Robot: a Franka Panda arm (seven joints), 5 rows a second.
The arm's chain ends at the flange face. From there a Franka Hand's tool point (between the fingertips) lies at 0.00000 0.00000 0.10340 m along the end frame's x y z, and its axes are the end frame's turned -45 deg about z.
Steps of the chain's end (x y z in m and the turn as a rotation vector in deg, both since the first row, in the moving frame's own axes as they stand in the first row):
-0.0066, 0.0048, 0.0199, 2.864, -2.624, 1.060
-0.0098, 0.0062, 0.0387, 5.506, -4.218, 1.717
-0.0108, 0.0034, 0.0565, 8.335, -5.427, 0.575
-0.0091, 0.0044, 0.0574, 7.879, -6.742, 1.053
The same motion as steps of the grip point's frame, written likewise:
-0.0077, -0.0083, 0.0197, 3.881, 0.170, 1.060
-0.0095, -0.0149, 0.0379, 6.876, 0.911, 1.717
-0.0063, -0.0227, 0.0549, 9.731, 2.056, 0.575
-0.0079, -0.0219, 0.0557, 10.339, 0.804, 1.053

